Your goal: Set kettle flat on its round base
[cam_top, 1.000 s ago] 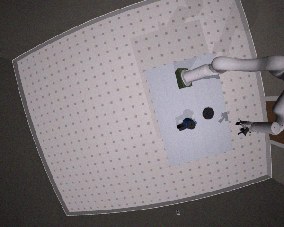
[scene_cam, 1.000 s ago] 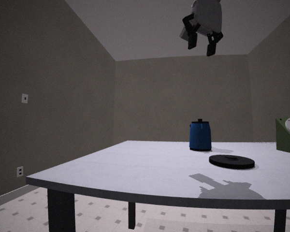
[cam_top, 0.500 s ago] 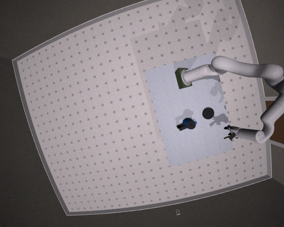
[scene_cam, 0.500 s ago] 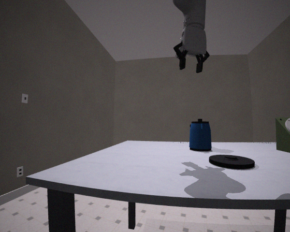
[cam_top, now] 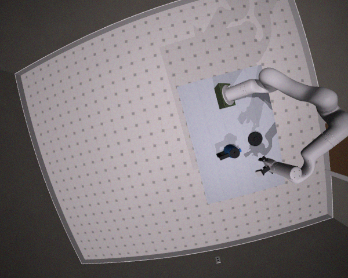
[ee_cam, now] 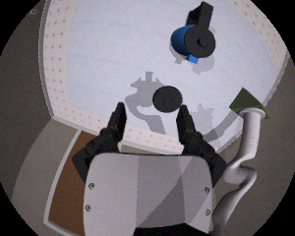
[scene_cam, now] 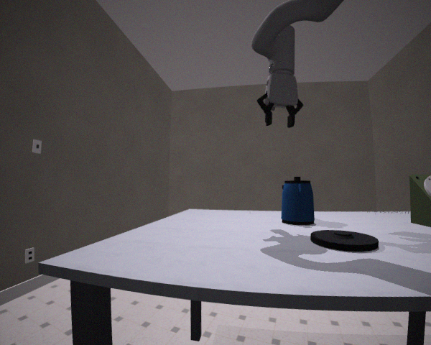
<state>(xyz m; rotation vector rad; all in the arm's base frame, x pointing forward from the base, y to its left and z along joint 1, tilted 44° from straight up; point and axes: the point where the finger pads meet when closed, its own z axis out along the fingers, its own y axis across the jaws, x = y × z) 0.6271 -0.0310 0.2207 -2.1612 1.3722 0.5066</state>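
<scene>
The blue kettle is 260 mm below my hand, 190 mm to the right of it and 60 mm behind it. Also, from my hand: black round base: 340 mm below, 140 mm behind, 130 mm to the left.
</scene>
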